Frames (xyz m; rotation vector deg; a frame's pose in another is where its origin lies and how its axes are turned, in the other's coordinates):
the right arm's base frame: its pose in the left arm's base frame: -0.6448 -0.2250 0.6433 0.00 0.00 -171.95
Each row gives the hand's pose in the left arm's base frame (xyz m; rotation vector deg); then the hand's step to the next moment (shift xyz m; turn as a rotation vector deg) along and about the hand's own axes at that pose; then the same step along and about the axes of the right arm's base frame.
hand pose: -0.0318 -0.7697 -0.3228 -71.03 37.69 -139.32
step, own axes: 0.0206 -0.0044 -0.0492 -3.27 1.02 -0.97
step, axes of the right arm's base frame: 0.0510 -0.0133 -0.0092 -1.26 -0.81 -3.23
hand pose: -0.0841 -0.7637 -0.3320 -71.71 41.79 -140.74
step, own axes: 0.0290 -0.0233 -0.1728 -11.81 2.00 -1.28
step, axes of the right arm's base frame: 0.1482 -0.0803 -0.0532 -6.41 -3.37 -9.63
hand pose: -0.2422 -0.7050 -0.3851 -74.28 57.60 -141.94
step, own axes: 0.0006 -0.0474 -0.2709 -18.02 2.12 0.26
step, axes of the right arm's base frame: 0.1789 -0.1944 -0.0765 -11.58 -4.52 -13.22
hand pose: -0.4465 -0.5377 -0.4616 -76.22 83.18 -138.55
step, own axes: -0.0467 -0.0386 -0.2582 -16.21 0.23 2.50
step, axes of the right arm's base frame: 0.0965 -0.2410 -0.0545 -12.46 -3.10 -10.21
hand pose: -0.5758 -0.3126 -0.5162 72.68 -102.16 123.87
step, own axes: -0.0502 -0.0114 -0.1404 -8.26 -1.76 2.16
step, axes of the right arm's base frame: 0.0165 -0.1472 -0.0205 -7.78 -1.25 -3.74
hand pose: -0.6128 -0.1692 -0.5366 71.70 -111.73 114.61
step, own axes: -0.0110 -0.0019 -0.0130 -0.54 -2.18 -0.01
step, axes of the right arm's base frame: -0.0044 -0.0163 -0.0030 -1.68 -0.44 1.43
